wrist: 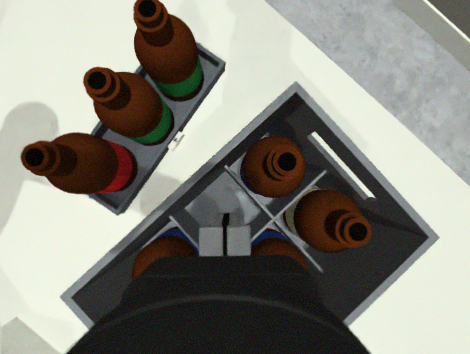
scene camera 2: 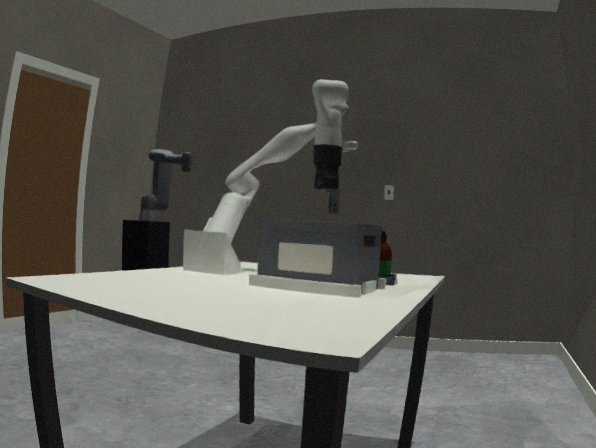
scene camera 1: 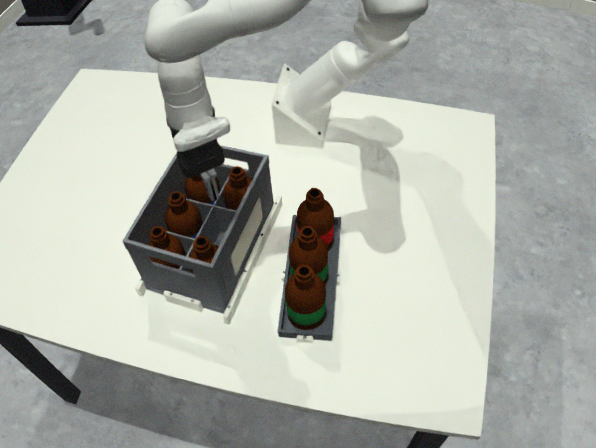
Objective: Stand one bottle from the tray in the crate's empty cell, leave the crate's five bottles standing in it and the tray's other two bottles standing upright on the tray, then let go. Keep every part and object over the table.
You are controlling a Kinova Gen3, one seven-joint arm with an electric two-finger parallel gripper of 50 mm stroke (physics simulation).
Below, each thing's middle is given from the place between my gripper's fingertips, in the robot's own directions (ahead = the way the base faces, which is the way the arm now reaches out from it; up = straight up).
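There's the red-banded bottle (scene camera 1: 315, 211), and it's 170 mm to the left of my hand, 70 mm behind it and 120 mm below it.
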